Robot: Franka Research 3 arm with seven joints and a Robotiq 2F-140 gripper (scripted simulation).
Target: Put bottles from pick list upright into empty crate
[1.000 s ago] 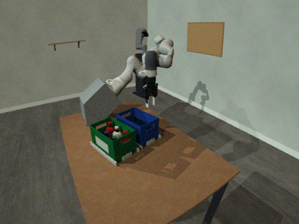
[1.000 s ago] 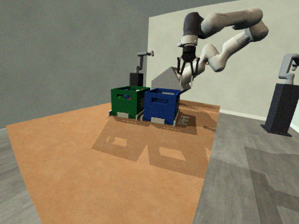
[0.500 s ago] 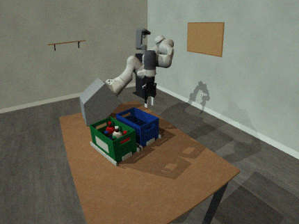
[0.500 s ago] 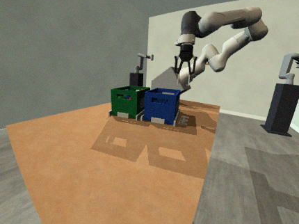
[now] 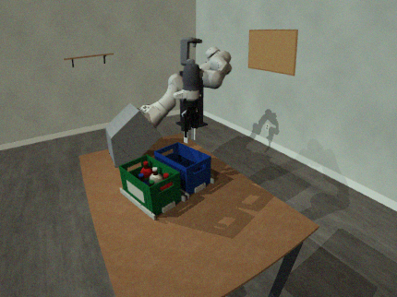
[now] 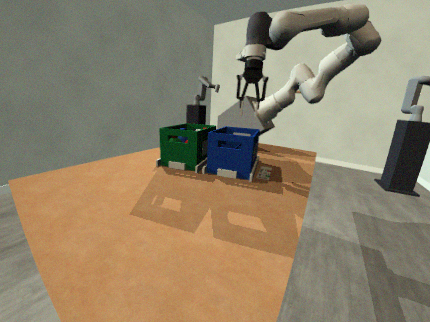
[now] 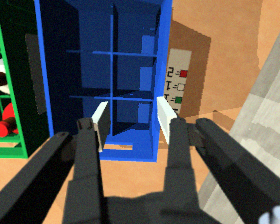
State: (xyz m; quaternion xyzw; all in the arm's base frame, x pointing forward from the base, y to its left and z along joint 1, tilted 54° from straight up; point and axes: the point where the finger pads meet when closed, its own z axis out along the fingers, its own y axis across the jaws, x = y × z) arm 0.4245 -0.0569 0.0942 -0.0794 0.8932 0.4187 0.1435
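The green bottle is 120 mm ahead of my hand, 310 mm to the right of it and 190 mm below it. Also, from my hand: white bottle 20 mm ahead, 240 mm to the right, 190 mm below; then blue crate 10 mm behind, 50 mm to the right, 190 mm below; then pick list 10 mm behind, 100 mm to the left, 270 mm below.
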